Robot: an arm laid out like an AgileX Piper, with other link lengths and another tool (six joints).
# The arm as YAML. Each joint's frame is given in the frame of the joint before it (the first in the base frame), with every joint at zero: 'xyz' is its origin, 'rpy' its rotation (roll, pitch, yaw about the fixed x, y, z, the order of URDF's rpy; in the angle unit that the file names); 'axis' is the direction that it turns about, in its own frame. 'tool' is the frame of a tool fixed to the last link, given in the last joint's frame.
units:
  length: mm
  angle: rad
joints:
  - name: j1
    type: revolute
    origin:
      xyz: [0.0, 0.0, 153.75]
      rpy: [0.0, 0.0, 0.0]
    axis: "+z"
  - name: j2
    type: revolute
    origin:
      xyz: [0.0, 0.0, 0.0]
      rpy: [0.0, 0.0, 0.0]
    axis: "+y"
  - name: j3
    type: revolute
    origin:
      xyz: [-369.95, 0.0, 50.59]
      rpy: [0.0, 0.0, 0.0]
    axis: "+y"
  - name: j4
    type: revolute
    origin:
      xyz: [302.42, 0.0, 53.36]
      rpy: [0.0, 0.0, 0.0]
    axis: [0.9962, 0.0, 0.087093]
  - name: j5
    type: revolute
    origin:
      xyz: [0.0, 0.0, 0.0]
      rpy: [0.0, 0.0, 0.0]
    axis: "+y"
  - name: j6
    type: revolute
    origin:
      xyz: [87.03, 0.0, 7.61]
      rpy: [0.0, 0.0, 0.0]
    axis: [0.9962, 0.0, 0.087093]
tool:
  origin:
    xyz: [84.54, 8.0, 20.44]
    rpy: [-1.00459, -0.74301, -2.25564]
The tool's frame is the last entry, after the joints.
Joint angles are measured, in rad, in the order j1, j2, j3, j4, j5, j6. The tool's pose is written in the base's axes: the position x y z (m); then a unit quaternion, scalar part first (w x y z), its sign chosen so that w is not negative. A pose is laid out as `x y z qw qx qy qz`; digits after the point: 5 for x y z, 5 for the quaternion.
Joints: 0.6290, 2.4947, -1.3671, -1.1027, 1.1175, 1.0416
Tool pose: 0.48114 0.18056 -0.02088 0.39239 0.80930 -0.03631 0.43561
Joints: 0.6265, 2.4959, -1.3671, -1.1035, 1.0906, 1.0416
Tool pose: 0.48265 0.18274 -0.02433 0.38092 0.81458 -0.03650 0.43593
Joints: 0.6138, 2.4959, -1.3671, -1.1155, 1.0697, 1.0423
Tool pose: 0.48736 0.17957 -0.02571 0.37375 0.81684 -0.03722 0.43783
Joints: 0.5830, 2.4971, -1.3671, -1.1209, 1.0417, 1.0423
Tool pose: 0.49437 0.16818 -0.02884 0.36773 0.82097 -0.04721 0.43423
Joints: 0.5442, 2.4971, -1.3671, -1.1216, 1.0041, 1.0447
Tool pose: 0.50236 0.15394 -0.03251 0.35861 0.82652 -0.06389 0.42917
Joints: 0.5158, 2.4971, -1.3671, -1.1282, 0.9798, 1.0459
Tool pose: 0.50850 0.14299 -0.03440 0.35326 0.82909 -0.07350 0.42711
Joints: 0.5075, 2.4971, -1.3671, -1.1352, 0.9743, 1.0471
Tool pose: 0.51079 0.13958 -0.03447 0.35236 0.82894 -0.07463 0.42795
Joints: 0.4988, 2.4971, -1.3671, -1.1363, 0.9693, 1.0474
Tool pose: 0.51235 0.13583 -0.03486 0.35187 0.82935 -0.07792 0.42697
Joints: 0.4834, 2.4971, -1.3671, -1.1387, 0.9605, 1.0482
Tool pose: 0.51511 0.12915 -0.03552 0.35100 0.82995 -0.08370 0.42542
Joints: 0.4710, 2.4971, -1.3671, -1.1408, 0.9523, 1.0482
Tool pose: 0.51733 0.12390 -0.03615 0.34979 0.83065 -0.08798 0.42418
